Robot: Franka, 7 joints.
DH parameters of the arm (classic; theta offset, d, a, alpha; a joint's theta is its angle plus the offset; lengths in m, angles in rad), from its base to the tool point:
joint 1: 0 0.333 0 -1.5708
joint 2: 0 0 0 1.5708
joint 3: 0 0.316 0.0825 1.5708
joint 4: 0 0 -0.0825 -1.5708
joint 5: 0 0.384 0 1.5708
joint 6: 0 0 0.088 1.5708
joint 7: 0 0.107 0 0
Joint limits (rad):
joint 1: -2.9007..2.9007
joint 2: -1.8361..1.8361
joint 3: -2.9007..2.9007
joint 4: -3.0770..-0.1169
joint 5: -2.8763..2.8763
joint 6: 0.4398..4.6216
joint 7: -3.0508..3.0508
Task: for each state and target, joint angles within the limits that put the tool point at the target. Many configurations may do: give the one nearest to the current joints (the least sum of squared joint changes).
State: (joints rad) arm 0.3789 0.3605 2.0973 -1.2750 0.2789 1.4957 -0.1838
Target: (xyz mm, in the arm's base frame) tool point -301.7 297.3 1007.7
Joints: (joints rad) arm 0.4238 0.1452 2.0898 -0.8995 0.3065 1.9533 -0.1838
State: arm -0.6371 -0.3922 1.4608 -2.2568 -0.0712 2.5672 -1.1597
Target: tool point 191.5 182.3 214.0
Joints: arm -0.2871 -0.5831 1.3969 -2.8917 -0.0768 2.0278 -1.1597
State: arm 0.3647 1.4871 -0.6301 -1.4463 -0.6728 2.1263 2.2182
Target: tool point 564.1 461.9 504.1
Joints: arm 0.9791 0.5264 -0.3201 -1.2681 -0.6394 1.9891 2.2182
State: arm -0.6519 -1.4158 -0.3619 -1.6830 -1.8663 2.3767 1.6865
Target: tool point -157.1 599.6 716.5
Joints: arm -0.7840 -1.8361 0.5092 -1.5238 -1.8610 2.6439 1.6865
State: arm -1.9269 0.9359 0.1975 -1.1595 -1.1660 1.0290 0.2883
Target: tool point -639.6 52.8 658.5
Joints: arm -2.7879 0.5474 -0.3812 -0.9913 -1.2900 1.1047 0.2883
